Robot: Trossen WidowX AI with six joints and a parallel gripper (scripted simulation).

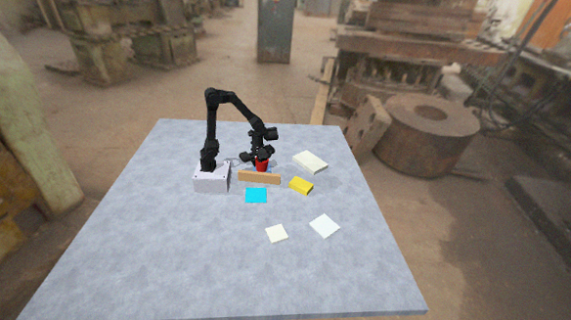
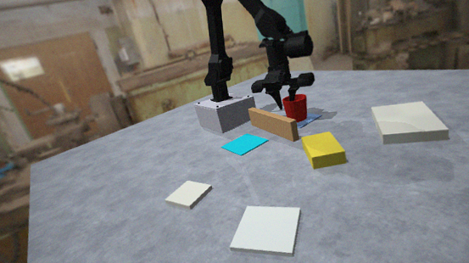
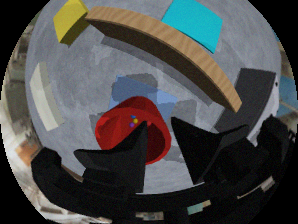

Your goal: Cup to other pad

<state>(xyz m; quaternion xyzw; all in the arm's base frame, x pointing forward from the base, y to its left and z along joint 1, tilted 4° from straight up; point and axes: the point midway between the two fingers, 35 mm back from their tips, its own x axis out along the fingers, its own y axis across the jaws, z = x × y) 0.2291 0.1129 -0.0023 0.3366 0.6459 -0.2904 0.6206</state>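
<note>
The blue pad lies 5 cm below my gripper tip, 2 cm to the left of it and 2 cm ahead of it. Round my gripper tip: wooden block (8 cm to the right, 2 cm below, 2 cm ahead); then cyan pad (18 cm to the right, 5 cm below, 2 cm ahead); then red cup (2 cm to the left, 2 cm ahead).
</note>
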